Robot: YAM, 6 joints.
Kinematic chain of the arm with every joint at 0, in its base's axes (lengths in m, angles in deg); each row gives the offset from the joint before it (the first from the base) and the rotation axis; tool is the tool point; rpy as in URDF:
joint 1: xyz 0 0 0.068 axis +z
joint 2: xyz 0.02 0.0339 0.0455 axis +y
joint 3: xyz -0.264 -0.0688 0 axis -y
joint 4: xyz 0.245 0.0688 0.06 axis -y
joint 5: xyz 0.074 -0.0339 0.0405 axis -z
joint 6: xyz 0.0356 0 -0.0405 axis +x
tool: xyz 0 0 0 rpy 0 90 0
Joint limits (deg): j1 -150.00..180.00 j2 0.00..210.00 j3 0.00..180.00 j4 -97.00..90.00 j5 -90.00..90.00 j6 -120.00..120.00
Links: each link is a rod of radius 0.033 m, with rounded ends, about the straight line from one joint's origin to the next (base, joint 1, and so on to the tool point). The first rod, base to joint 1, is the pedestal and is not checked.
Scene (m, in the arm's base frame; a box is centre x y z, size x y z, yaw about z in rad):
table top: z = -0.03
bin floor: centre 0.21 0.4 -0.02 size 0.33 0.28 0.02 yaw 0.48
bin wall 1: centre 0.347 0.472 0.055 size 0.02 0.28 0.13 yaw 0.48
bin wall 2: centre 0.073 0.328 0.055 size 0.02 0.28 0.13 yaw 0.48
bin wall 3: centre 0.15 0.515 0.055 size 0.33 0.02 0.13 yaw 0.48
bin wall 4: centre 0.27 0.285 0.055 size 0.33 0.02 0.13 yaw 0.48
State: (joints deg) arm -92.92 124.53 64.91 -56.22 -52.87 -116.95
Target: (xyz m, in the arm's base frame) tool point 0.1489 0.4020 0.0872
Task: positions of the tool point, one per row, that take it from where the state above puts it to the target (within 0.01 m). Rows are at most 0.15 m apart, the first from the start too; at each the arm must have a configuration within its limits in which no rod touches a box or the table.
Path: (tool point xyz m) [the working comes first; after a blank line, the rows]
Joints at the target: 65.61 133.65 90.18 -42.62 -58.65 -116.95
Straight joint move there: touches bin wall 4.

1: 0.0915 -0.3065 0.0738
2: 0.1714 -0.2870 0.0846
3: 0.2465 -0.2457 0.0965
4: 0.3107 -0.1840 0.1095
5: 0.3584 -0.1052 0.1235
6: 0.3849 -0.0138 0.1385
7: 0.3868 0.0841 0.1545
8: 0.3627 0.1817 0.1713
9: 0.3130 0.2716 0.1888
10: 0.2403 0.3471 0.2072
11: 0.1489 0.4020 0.2262
12: 0.1514 0.4074 0.1562
13: 0.1489 0.4020 0.0872

